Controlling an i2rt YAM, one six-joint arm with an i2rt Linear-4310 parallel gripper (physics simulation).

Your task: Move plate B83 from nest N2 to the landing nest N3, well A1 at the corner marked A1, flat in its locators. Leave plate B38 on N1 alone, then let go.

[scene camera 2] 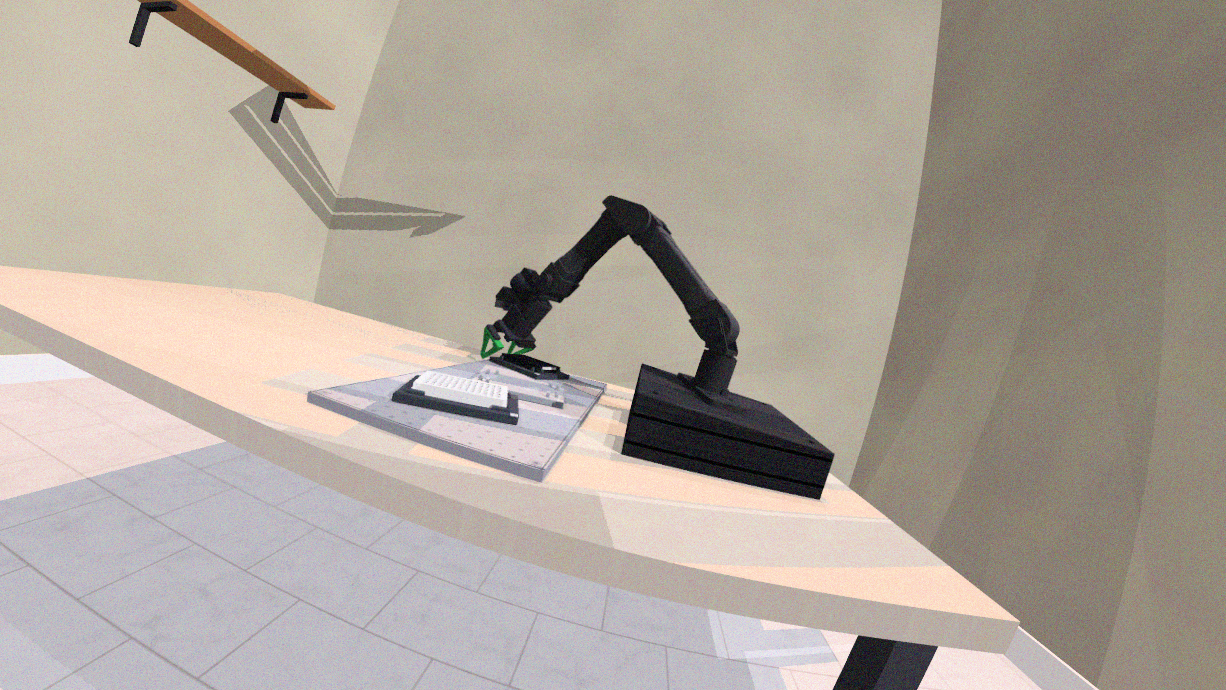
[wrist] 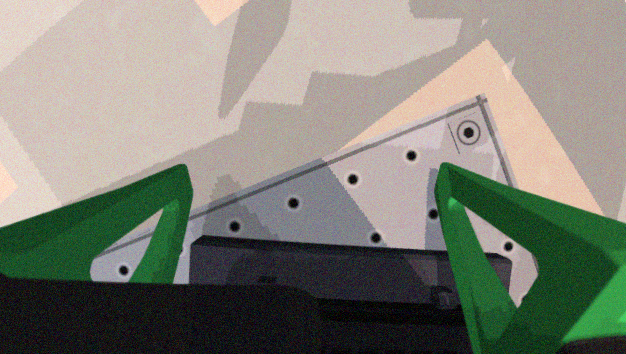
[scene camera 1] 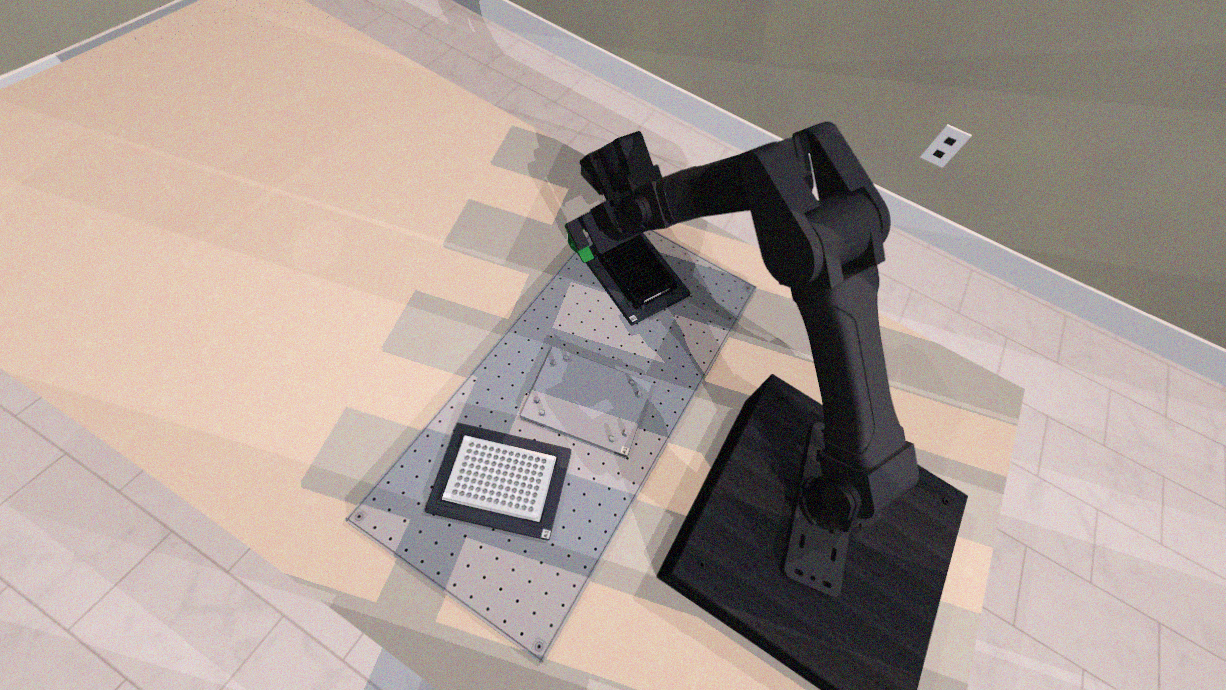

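Observation:
A black plate lies in a dark nest at the far end of the pegboard. A pale, low nest with upright locator pins is in the middle and holds no plate. A white 96-well plate sits flat in another dark nest at the near end. Plate and nest names are not readable. My gripper is open and empty, low over the far nest's outer end; one green finger shows beside it. The gripper body hides much of the black plate in the wrist view.
The nests stand on a perforated grey board on the wooden table. The arm's black base block stands beside the board. A small white label marks a corner of the middle nest.

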